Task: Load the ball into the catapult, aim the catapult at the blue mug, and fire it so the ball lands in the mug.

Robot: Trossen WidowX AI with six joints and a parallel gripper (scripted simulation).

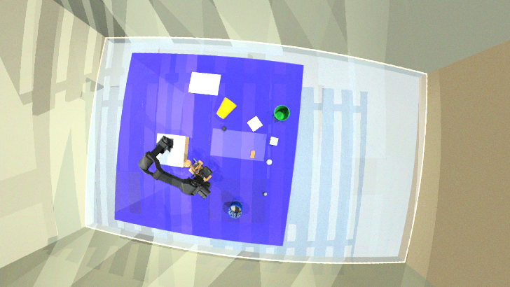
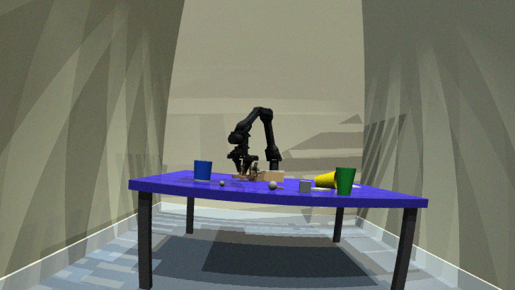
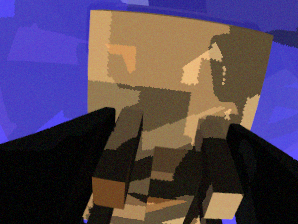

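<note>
My gripper tip is 30 mm past the catapult frame, 30 mm to the right of it and 50 mm below it. Round my gripper tip: blue mug: 240 mm ahead, 200 mm to the right, 20 mm below; then wooden catapult: 50 mm behind, 60 mm to the left, 20 mm above; then black ball: 110 mm ahead, 330 mm to the left, 30 mm below.
</note>
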